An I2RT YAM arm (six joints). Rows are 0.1 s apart.
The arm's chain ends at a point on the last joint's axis. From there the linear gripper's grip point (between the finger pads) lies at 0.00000 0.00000 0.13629 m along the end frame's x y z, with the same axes.
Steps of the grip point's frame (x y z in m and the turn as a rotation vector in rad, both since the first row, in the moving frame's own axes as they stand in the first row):
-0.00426 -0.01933 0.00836 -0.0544 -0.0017 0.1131
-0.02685 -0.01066 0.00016 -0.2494 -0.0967 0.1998
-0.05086 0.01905 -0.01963 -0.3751 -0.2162 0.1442
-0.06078 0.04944 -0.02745 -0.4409 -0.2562 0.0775
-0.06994 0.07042 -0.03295 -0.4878 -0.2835 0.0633
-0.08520 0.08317 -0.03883 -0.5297 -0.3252 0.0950
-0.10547 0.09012 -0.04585 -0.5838 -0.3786 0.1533
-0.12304 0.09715 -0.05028 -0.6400 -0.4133 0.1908
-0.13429 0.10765 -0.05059 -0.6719 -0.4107 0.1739
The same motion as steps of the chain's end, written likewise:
-0.00361 -0.02671 0.00856 -0.0544 -0.0017 0.1131
-0.01055 -0.04272 0.00499 -0.2494 -0.0967 0.1998
-0.01878 -0.02823 -0.00708 -0.3751 -0.2162 0.1442
-0.02511 -0.00670 -0.01012 -0.4409 -0.2562 0.0775
-0.03130 0.00864 -0.01183 -0.4878 -0.2835 0.0633
-0.04042 0.01768 -0.01336 -0.5297 -0.3252 0.0950
-0.05228 0.02091 -0.01423 -0.5838 -0.3786 0.1533
-0.06442 0.02372 -0.01272 -0.6400 -0.4133 0.1908
-0.07665 0.03029 -0.01057 -0.6719 -0.4107 0.1739

